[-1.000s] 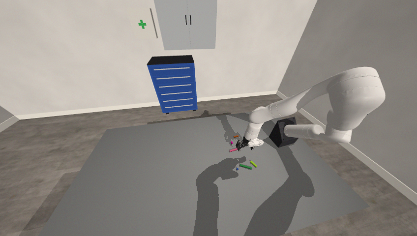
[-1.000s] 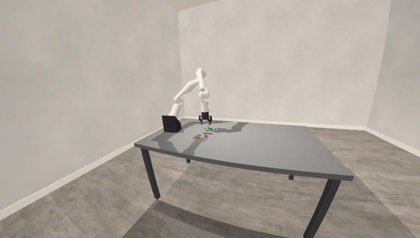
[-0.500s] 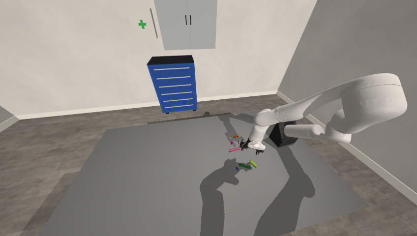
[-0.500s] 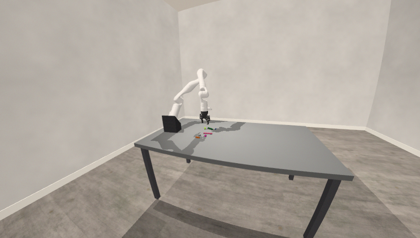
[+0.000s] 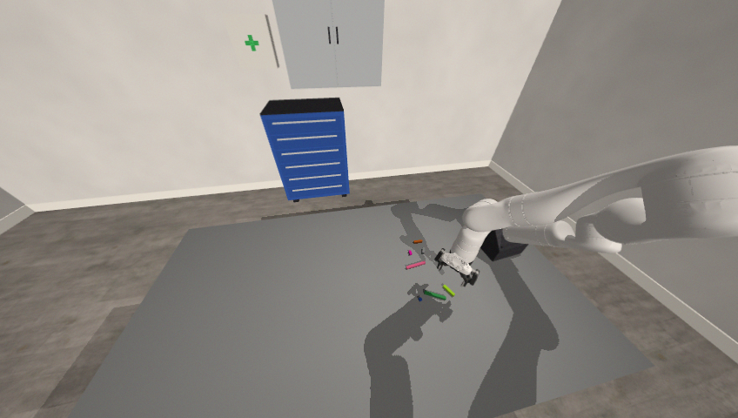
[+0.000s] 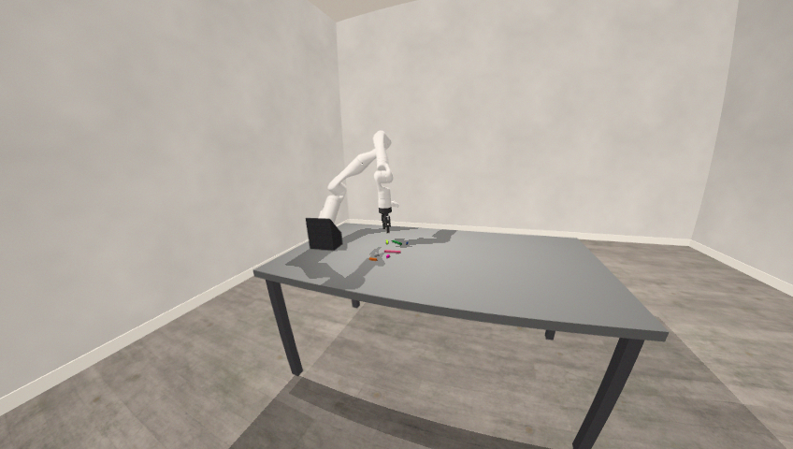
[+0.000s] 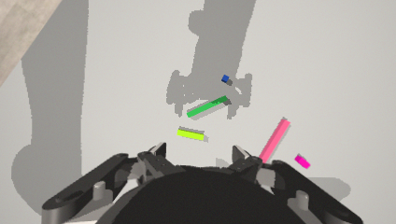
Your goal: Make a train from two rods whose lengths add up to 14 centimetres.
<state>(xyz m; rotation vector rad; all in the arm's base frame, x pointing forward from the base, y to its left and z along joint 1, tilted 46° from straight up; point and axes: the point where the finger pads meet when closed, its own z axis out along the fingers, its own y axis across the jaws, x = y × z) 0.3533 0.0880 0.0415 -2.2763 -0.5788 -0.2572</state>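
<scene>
Now: hand 2 cm to the right of the lime rod and 8 cm above it. The rest, counted from my hand: blue rod 12 cm ahead, 2 cm to the left, 8 cm below; green rod 6 cm ahead, 2 cm to the left, 8 cm below; pink rod 7 cm ahead, 12 cm to the right, 8 cm below.
</scene>
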